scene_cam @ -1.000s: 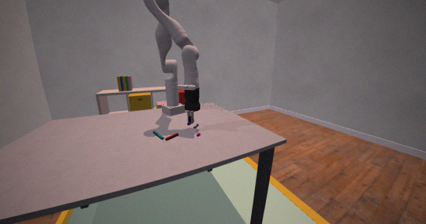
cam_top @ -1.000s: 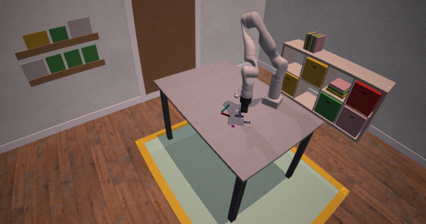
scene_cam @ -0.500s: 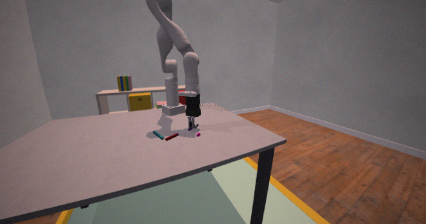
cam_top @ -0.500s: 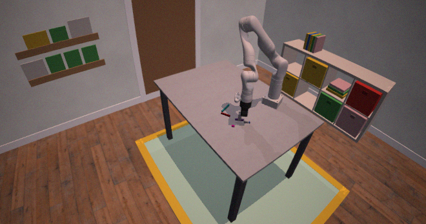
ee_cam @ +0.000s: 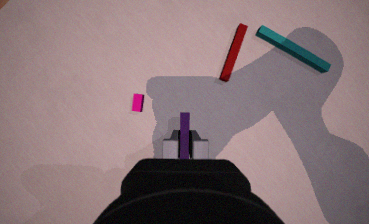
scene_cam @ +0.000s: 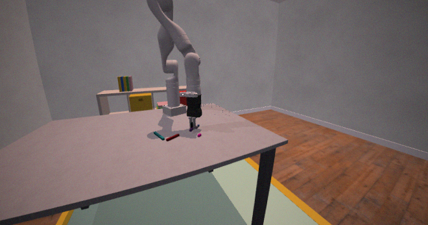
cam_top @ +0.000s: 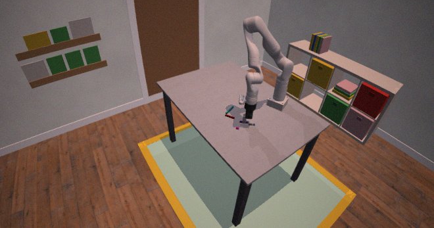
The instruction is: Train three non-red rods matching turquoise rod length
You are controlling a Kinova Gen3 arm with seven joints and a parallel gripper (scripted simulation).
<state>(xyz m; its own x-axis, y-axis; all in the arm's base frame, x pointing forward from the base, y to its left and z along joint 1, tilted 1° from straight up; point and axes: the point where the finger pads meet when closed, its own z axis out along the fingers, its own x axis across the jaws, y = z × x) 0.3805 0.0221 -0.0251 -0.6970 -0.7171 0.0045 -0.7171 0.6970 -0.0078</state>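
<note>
Now: the grey rod 30 mm behind my hand, 30 mm to the left of it and 30 mm below it. From my hand the other things lie so: blue rod: 50 mm behind, 50 mm to the left, 30 mm below; magenta rod: 70 mm ahead, 10 mm to the left, 30 mm below; purple rod: 10 mm below.
</note>
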